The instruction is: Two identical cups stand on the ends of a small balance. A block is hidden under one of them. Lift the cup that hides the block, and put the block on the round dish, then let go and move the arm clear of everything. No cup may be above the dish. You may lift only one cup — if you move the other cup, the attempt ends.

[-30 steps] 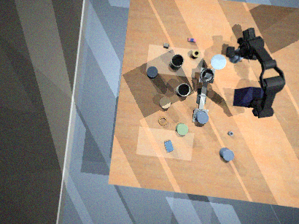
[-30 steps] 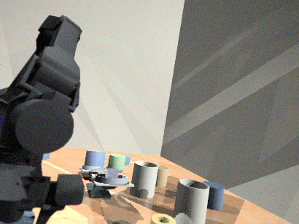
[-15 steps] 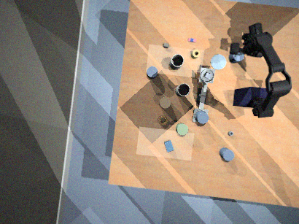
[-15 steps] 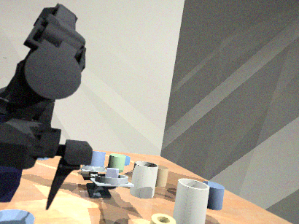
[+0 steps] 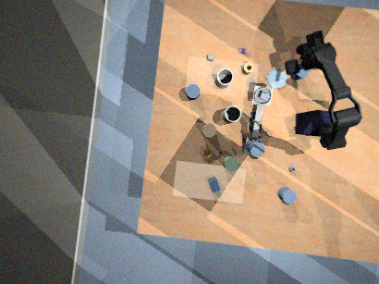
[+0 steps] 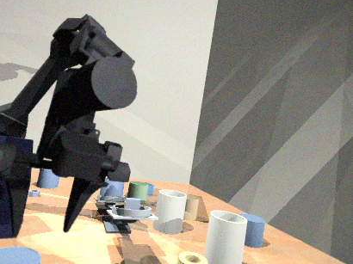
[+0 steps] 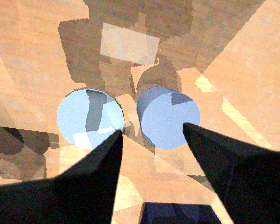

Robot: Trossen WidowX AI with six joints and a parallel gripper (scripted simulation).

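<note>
Now: the grey block 15 cm ahead of my gripper tip, 16 cm to the left of it and 1 cm below it. The rest, counted from my gripper tip: blue block 32 cm ahead, 63 cm to the left, 8 cm below; then pale blue round dish 7 cm ahead, 4 cm to the left, 9 cm below.
</note>
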